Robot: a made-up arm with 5 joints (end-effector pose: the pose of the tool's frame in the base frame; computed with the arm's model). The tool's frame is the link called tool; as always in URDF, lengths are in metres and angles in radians. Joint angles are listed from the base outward.
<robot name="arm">
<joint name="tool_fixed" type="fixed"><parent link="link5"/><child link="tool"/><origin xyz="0 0 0"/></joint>
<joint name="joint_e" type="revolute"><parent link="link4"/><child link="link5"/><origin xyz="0.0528 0.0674 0" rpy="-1.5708 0 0"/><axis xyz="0 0 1"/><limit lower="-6.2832" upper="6.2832"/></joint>
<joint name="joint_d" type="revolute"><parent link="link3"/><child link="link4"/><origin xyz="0.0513 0.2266 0"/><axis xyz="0 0 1"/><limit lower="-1.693" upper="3.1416"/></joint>
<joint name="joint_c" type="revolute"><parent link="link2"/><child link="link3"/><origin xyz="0.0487 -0.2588 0"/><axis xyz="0 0 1"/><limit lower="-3.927" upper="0.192"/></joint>
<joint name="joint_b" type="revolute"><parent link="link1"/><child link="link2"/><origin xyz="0 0 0" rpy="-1.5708 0 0"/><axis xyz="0 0 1"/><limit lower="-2.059" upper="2.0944"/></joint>
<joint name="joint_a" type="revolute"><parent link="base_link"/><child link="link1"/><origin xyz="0 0 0.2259"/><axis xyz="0 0 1"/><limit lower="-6.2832" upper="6.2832"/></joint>
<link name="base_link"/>
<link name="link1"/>
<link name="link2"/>
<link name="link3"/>
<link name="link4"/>
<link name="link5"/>
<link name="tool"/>
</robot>
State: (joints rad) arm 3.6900 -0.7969 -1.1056 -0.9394 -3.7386
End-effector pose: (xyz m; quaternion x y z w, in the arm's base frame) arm -0.0136 -0.0083 0.6439 -0.1255 -0.0809 0.9885 0.0240
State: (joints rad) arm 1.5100 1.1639 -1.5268 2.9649 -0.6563
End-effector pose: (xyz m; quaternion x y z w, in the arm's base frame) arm 0.0186 0.3049 0.1207 0.1249 0.2355 -0.8773 0.3990
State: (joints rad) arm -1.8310 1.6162 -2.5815 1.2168 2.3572
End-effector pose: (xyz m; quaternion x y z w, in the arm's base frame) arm -0.1302 -0.4892 0.0003 -0.4958 -0.8593 -0.1211 0.0326
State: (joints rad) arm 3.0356 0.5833 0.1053 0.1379 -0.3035
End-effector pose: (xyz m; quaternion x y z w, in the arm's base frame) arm -0.0646 0.0069 0.1230 -0.0903 0.9114 -0.0816 0.3932
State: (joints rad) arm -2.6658 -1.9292 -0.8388 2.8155 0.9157
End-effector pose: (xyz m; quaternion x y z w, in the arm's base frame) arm 0.1555 0.0801 0.3406 0.2181 0.9756 0.0152 0.0182
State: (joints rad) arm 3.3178 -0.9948 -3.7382 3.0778 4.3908
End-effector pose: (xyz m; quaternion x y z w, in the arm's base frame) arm 0.3478 0.0619 0.4100 0.5816 -0.3459 -0.5571 0.4815
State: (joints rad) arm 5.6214 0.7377 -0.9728 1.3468 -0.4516
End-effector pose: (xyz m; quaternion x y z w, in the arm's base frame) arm 0.2175 -0.1695 0.0990 -0.8448 0.0891 0.4480 0.2788
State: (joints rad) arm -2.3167 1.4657 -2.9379 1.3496 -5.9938
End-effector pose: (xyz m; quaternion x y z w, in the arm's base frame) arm -0.3757 -0.4067 0.1729 0.2641 -0.9626 0.0324 0.0520
